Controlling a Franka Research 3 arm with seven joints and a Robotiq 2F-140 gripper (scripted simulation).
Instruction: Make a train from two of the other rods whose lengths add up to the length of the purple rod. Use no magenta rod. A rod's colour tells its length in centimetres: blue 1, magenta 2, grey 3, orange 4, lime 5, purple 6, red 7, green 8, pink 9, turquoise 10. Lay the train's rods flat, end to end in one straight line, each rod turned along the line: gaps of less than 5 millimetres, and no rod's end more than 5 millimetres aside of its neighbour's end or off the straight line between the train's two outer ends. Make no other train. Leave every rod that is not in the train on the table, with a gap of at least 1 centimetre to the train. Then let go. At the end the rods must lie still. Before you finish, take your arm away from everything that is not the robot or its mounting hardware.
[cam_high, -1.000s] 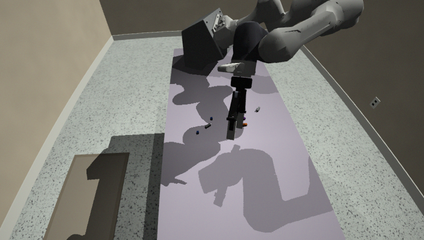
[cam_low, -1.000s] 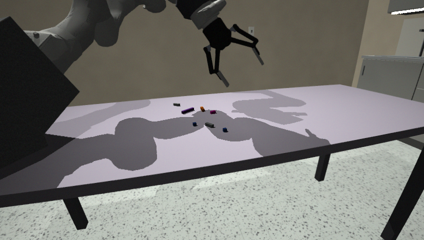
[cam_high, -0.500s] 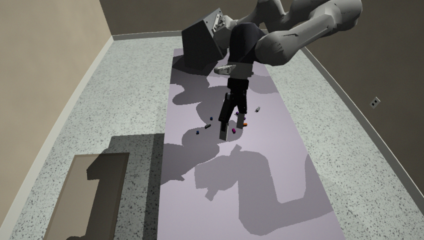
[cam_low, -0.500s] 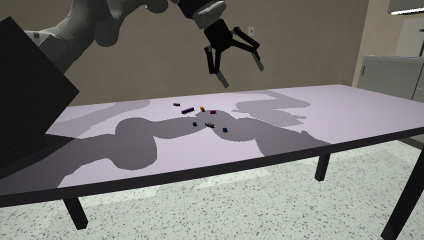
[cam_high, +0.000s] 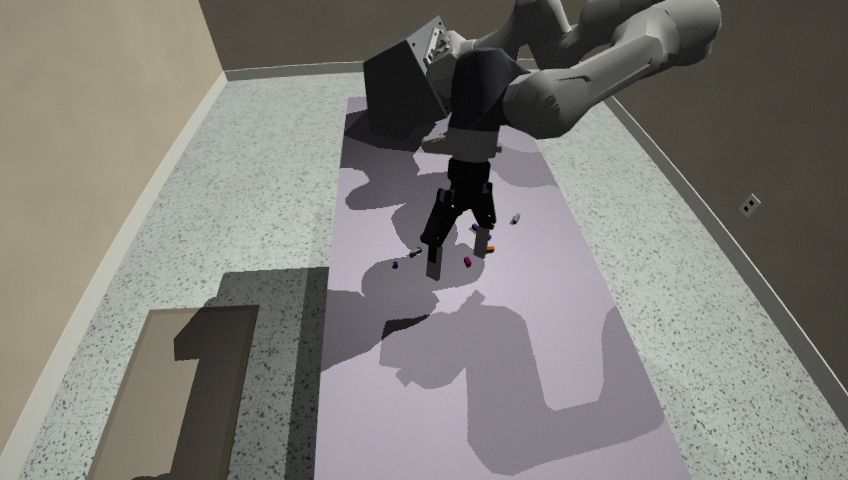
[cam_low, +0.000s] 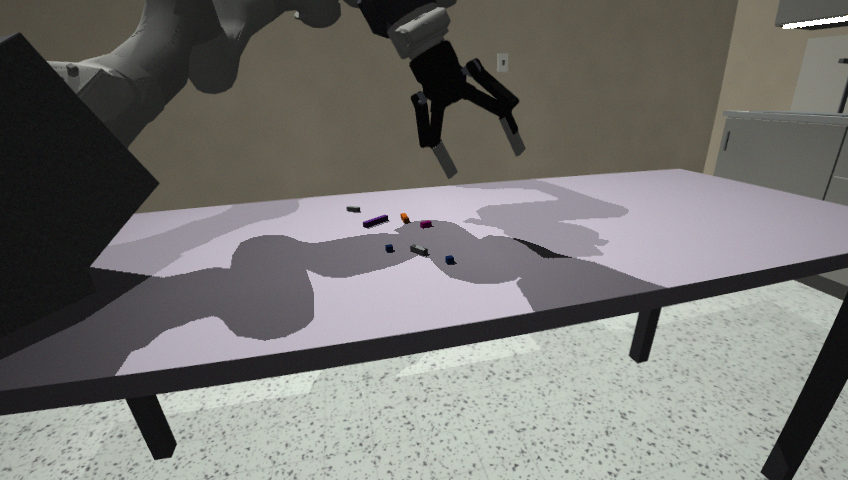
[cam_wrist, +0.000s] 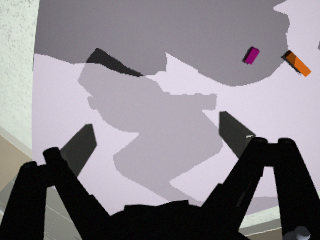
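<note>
Now: the magenta rod 13 cm below my hand, 10 cm behind it and 3 cm to the left of it. From my hand the other things lie so: purple rod (20 cm behind, 13 cm below, 7 cm to the left); orange rod (14 cm behind, 13 cm below, 8 cm to the left).
</note>
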